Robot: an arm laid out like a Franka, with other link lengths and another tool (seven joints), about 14 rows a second.
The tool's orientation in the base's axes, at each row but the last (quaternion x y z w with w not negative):
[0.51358, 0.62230, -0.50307, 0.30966]
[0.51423, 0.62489, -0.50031, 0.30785]
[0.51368, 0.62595, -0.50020, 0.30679]
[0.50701, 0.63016, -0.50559, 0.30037]
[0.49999, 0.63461, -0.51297, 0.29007]
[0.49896, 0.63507, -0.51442, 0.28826]
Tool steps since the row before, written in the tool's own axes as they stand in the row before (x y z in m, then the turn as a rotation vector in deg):
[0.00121, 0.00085, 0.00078, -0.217, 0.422, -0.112]
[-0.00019, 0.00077, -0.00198, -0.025, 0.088, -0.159]
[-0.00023, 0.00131, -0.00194, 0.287, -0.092, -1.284]
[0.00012, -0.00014, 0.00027, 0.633, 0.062, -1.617]
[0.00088, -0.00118, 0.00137, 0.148, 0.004, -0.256]
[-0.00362, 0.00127, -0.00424, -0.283, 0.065, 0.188]
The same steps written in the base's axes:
[0.00037, -0.00037, -0.00159, 0.477, 0.020, 0.100]
[0.00104, 0.00178, 0.00055, 0.111, 0.139, 0.045]
[0.00156, 0.00171, 0.00040, -0.002, 1.308, 0.171]
[-0.00020, -0.00021, -0.00014, 0.082, 1.734, -0.086]
[-0.00159, -0.00096, -0.00077, -0.008, 0.291, -0.054]
[0.00302, 0.00273, 0.00401, 0.128, -0.274, 0.168]

